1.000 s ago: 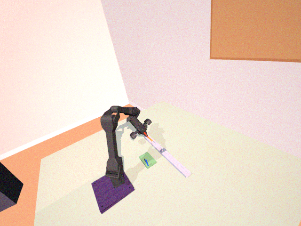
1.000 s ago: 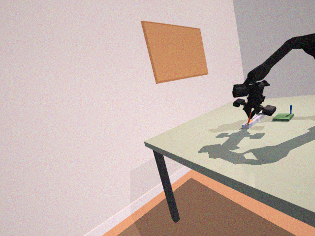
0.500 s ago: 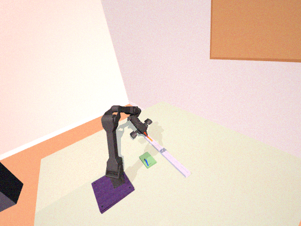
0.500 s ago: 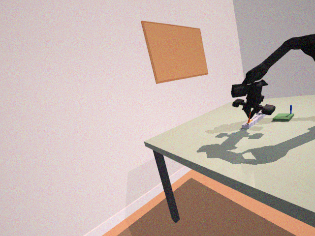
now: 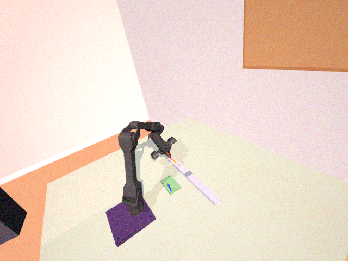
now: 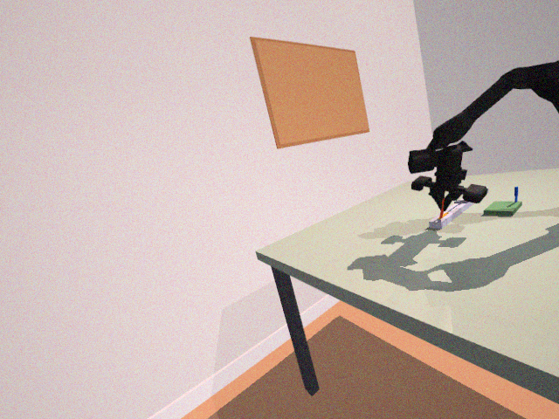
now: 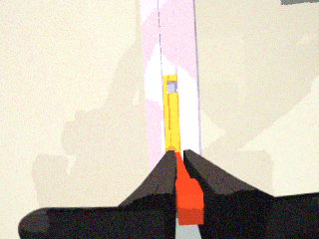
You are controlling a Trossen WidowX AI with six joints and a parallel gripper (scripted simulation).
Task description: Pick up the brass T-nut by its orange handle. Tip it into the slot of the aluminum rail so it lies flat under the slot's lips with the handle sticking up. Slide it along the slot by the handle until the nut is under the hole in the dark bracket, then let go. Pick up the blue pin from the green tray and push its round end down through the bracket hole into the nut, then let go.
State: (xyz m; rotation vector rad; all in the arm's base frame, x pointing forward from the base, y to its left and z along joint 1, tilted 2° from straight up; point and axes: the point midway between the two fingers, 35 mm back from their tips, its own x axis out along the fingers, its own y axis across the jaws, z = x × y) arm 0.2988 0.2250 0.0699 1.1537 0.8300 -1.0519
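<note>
The brass T-nut lies 20 mm to the right of my gripper tip. Round my gripper tip: aluminum rail (30 mm ahead, 180 mm to the right, 30 mm below); then green tray (100 mm behind, 200 mm to the right, 40 mm below); then blue pin (120 mm behind, 220 mm to the right, 20 mm below).
</note>
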